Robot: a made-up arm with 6 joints.
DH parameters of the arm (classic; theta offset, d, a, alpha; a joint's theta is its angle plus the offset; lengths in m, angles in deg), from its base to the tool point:
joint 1: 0 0.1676 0 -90
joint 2: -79.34 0 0.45 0
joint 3: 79.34 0 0.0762 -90
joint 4: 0 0.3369 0 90
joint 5: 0 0 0.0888 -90
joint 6: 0 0.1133 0 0
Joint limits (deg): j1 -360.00..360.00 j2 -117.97..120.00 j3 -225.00..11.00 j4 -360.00..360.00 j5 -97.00..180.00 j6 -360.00..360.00
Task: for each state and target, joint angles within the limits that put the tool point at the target. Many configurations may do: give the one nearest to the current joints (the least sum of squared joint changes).
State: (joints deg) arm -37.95 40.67 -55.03 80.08 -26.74 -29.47
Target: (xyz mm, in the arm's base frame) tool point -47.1 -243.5 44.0
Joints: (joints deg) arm -69.06 46.91 -12.09 92.95 -27.59 -29.47
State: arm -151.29 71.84 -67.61 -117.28 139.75 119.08
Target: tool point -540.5 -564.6 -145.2
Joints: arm -127.18 84.95 -110.88 -138.73 108.40 119.08
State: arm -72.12 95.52 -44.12 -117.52 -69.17 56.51
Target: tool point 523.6 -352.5 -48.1
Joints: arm -47.04 70.67 -90.11 -94.11 -57.10 56.51
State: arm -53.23 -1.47 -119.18 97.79 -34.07 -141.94
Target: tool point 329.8 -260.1 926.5
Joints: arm -22.91 4.23 -132.77 91.59 -12.53 -141.94
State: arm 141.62 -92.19 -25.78 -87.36 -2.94 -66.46
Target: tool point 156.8 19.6 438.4
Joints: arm 186.78 -117.86 -19.19 -87.35 38.47 -66.46
